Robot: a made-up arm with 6 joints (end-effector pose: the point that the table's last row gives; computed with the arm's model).
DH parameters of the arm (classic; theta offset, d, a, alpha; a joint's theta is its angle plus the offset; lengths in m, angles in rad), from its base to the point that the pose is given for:
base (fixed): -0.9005 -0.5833 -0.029 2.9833
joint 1: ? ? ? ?
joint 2: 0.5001 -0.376 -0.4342 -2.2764
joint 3: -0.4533 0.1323 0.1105 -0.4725
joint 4: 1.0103 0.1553 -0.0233 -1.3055
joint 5: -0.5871 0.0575 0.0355 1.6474
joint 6: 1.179 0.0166 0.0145 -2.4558
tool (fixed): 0.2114 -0.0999 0 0
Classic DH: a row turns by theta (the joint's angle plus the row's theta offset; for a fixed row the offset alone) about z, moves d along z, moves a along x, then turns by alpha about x.
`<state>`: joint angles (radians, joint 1 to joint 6).
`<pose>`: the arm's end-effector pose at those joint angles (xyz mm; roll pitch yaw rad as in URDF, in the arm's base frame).
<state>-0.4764 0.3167 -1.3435 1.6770 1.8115 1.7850</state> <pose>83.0 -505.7 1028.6 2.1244 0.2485 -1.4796</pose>
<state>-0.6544 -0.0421 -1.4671 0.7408 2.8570 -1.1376</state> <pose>115.6 -519.4 823.5 -0.9984 -0.7880 -2.7257</pose>
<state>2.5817 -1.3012 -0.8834 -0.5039 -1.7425 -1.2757</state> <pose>-301.2 764.4 467.2 -0.8237 -0.0673 2.7057</pose>
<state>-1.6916 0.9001 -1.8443 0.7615 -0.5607 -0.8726</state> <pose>587.0 -270.6 1123.8 -2.3728 0.7537 -0.5933</pose>
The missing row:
joint 1: -1.2822 -1.078 -0.123 0.876
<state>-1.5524 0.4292 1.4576 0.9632 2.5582 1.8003</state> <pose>595.0 -263.6 1033.0 -1.6493 -0.5923 -0.6658</pose>
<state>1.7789 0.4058 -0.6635 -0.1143 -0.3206 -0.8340</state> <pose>-344.4 683.0 898.0 -1.3235 0.4391 -2.5723</pose>
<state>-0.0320 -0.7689 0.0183 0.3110 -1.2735 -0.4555</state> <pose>55.0 -673.3 627.3 0.0695 -0.3404 -1.1496</pose>
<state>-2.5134 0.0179 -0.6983 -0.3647 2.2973 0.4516</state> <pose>641.5 362.4 693.5 1.2784 -0.8078 2.5317</pose>
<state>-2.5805 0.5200 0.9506 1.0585 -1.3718 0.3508</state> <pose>758.9 519.1 874.7 0.7923 0.0444 -0.2350</pose>
